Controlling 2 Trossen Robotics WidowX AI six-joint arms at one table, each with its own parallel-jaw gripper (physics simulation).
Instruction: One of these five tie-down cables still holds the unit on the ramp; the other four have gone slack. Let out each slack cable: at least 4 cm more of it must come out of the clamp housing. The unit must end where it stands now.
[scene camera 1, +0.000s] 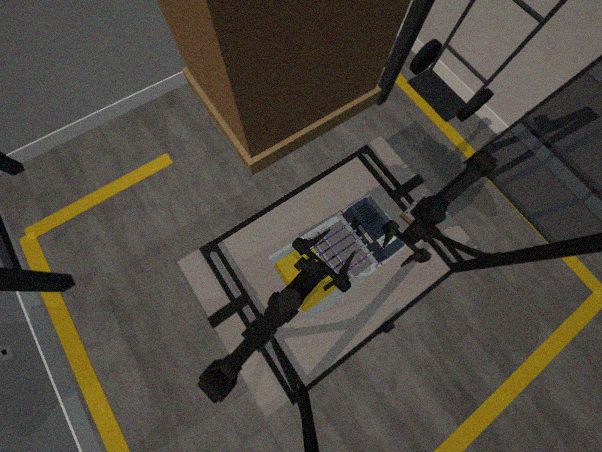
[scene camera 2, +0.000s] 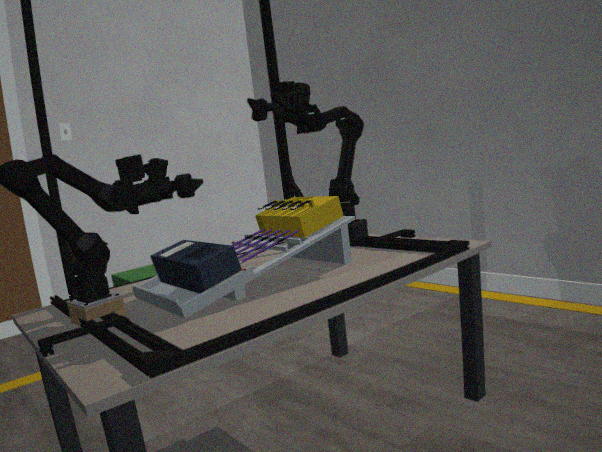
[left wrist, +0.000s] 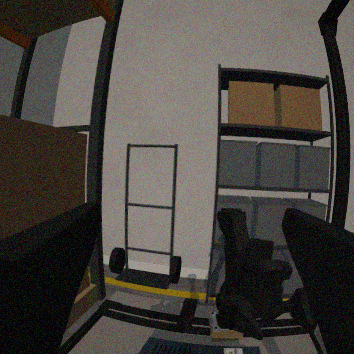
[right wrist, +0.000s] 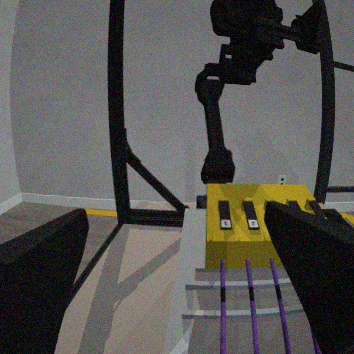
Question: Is the left gripper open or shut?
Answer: Open.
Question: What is the right gripper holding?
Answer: Nothing.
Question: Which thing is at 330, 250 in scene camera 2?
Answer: A grey ramp.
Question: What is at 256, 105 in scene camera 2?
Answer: The left gripper.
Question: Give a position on a grey ramp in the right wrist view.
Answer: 191, 257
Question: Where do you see the left gripper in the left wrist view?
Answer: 195, 216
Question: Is the right gripper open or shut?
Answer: Open.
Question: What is the left gripper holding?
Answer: Nothing.
